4 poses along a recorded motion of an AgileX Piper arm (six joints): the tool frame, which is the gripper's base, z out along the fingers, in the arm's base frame.
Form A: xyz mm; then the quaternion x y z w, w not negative.
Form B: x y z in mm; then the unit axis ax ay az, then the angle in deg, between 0 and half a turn. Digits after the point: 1 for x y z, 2 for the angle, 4 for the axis.
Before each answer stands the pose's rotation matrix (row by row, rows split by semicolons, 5 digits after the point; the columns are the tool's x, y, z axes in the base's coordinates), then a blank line. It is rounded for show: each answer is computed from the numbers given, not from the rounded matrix.
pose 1, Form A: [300.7, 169.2, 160.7, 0.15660, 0.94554, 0.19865, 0.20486]
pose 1, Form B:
-0.86702 0.21475 0.44962; 0.37753 0.87203 0.31150; -0.32519 0.43983 -0.83714

[300.7, 169.2, 160.7, 0.1600, 0.9660, 0.2030, 156.36]
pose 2, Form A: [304.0, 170.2, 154.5, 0.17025, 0.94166, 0.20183, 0.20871]
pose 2, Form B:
-0.85491 0.23639 0.46179; 0.40488 0.86056 0.30904; -0.32434 0.45117 -0.83141

[304.0, 170.2, 154.5, 0.1741, 0.9629, 0.2064, 155.91]
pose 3, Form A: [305.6, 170.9, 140.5, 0.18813, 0.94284, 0.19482, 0.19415]
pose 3, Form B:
-0.85382 0.27911 0.43941; 0.43041 0.85330 0.29432; -0.29280 0.44042 -0.84870

[305.6, 170.9, 140.5, 0.1918, 0.9611, 0.1986, 157.61]
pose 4, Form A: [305.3, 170.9, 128.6, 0.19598, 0.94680, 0.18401, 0.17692]
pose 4, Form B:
-0.86058 0.30600 0.40714; 0.43622 0.85546 0.27910; -0.26289 0.41779 -0.86968

[305.3, 170.9, 128.6, 0.1991, 0.9620, 0.1870, 159.62]
